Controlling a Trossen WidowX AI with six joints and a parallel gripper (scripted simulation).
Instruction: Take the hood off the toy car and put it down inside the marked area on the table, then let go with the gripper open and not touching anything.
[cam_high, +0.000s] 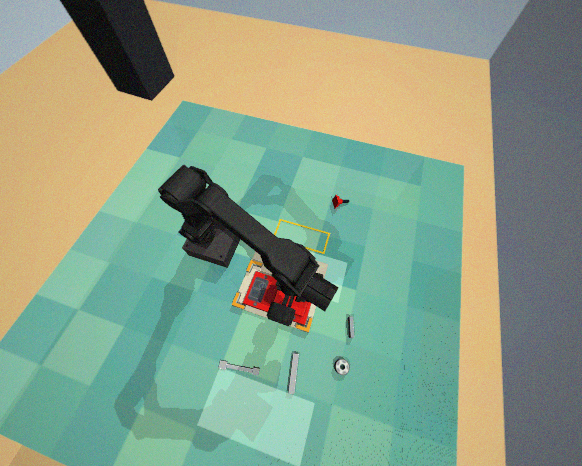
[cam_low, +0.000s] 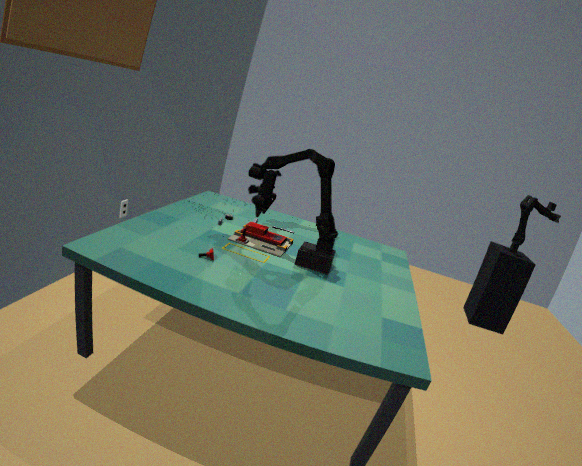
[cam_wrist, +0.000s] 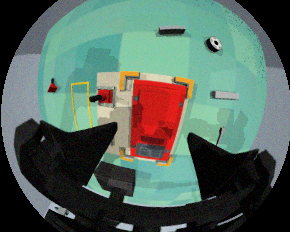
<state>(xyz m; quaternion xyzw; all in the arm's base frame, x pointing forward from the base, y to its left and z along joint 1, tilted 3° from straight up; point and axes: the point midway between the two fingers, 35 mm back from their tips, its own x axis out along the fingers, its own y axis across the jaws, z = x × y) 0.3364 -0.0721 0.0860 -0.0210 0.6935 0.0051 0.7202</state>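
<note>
Right now my gripper tip is 70 mm above the red hood and 10 mm to the left of it.
</note>
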